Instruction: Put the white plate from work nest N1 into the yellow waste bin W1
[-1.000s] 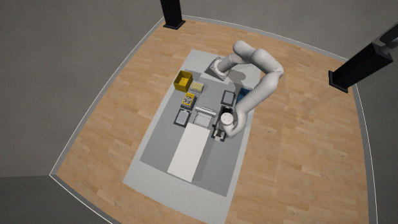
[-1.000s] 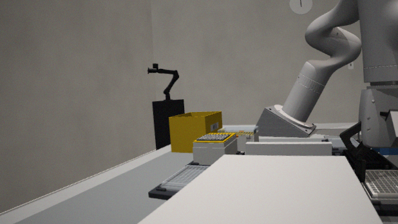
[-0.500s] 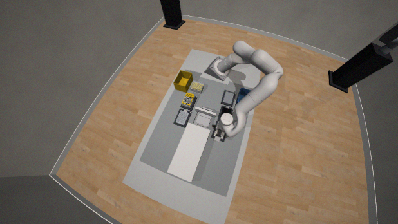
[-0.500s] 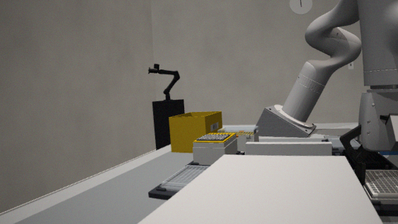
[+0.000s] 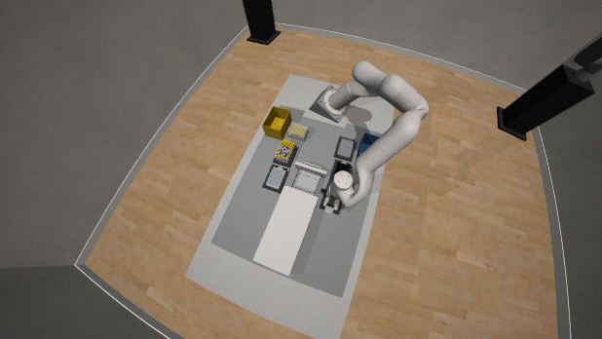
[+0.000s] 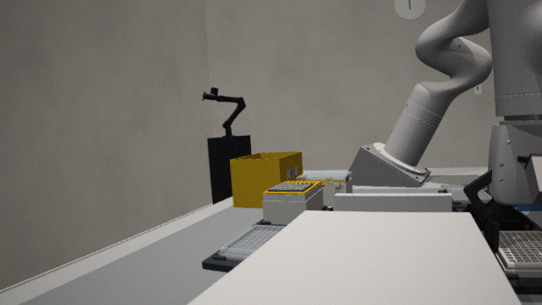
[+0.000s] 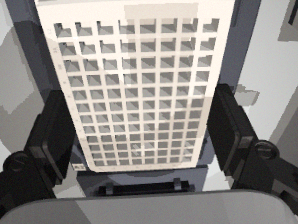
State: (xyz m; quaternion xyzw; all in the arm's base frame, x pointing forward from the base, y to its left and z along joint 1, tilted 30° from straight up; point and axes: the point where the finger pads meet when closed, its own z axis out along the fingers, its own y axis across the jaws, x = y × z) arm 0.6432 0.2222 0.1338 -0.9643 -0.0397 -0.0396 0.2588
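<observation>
Now: hand 10 mm above the white plate. Also, from my hand: black plate: 170 mm behind, 20 mm to the right, 10 mm below; then blue bin: 370 mm behind, 90 mm to the left, 10 mm above; then long white cooler: 170 mm to the right, 150 mm ahead.
</observation>
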